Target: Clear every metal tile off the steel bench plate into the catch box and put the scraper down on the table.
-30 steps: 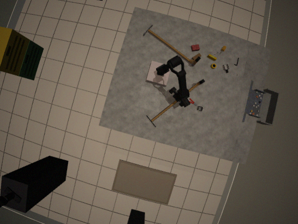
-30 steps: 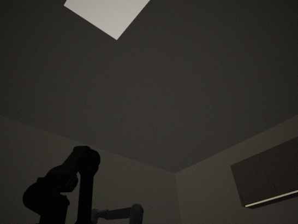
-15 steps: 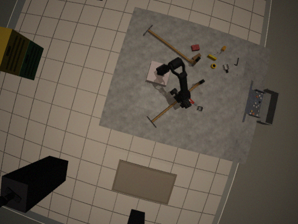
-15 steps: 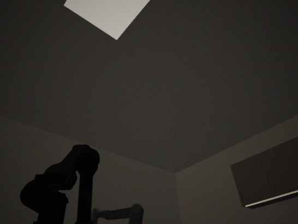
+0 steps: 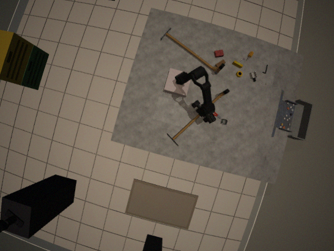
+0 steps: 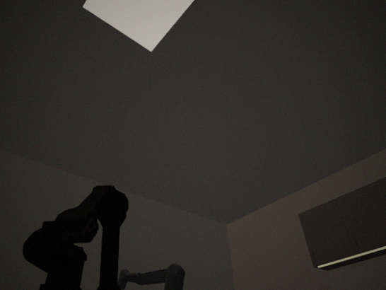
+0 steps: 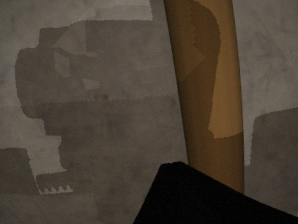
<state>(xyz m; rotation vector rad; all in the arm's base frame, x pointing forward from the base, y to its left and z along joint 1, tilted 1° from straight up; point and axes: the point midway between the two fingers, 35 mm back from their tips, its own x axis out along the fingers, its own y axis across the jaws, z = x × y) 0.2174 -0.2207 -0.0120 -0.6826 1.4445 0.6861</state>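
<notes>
My gripper tip is 4 cm to the left of the long scraper and 5 cm below it. From my gripper tip the other things lie so: yellow ring: 30 cm ahead, 42 cm to the left; brown block: 11 cm ahead, 47 cm to the left; small box: 24 cm ahead, 3 cm to the right, 1 cm below.
</notes>
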